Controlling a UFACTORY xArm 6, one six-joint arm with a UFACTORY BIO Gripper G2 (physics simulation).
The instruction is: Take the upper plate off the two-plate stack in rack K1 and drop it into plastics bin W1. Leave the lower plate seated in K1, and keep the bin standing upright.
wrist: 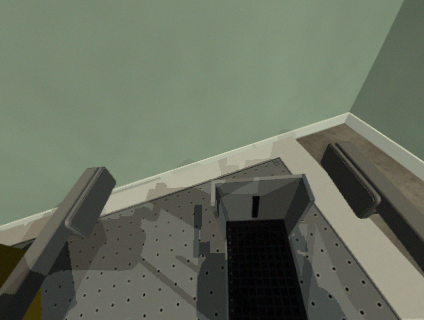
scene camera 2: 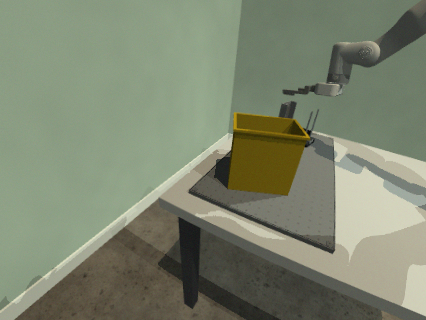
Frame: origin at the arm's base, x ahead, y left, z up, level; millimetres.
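Where they show: hand at its tool point: (wrist: 212, 189) (scene camera 2: 296, 91).
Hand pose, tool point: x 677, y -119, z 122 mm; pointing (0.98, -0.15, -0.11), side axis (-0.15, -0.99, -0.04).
Note:
After its pixels a point has its place.
Bin W1, a yellow open-topped bin (scene camera 2: 265, 162) @(x 623, y 318, z 9 mm) (wrist: 9, 262) @(x 728, y 239, z -35 mm), stands upright near the board's front left; a sliver shows at the wrist view's left edge. Rack K1, a grey walled holder (scene camera 2: 287, 109) @(x 710, y -185, z 23 mm) (wrist: 272, 202) @(x 708, y -181, z 9 mm) with a slotted end wall, stands behind the bin. In the wrist view a black gridded plate (wrist: 262, 265) @(x 654, y -153, z -53 mm) lies between its walls; whether one or two plates are stacked cannot be told. My gripper (scene camera 2: 288, 92) (wrist: 221, 192) @(x 677, y -119, z 122 mm) is open and empty, above the rack, its fingers wide apart on either side of the rack in the wrist view.
A grey perforated board (scene camera 2: 312, 210) @(x 475, y 294, z -90 mm) (wrist: 125, 280) @(x 680, y 61, z -89 mm) lies on the pale table (scene camera 2: 375, 200) @(x 303, y 106, z -102 mm) (wrist: 335, 215) @(x 704, y -306, z -102 mm). A dark stand (scene camera 2: 309, 142) @(x 567, y -118, z -75 mm) with thin upright rods is behind the bin's right side. A green wall (scene camera 2: 125, 75) (wrist: 175, 75) runs along the table's far side.

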